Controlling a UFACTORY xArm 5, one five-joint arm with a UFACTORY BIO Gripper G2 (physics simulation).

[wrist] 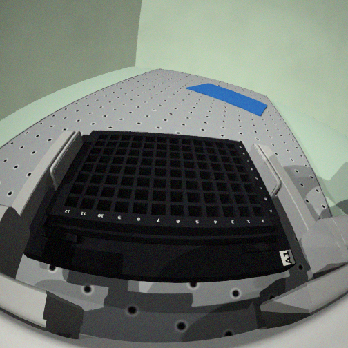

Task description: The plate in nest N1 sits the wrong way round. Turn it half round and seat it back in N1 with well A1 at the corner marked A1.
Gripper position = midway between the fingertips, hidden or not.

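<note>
A black well plate (pixel 164 188) can be seen in the scene, and so can the gripper (pixel 167 144).
</note>
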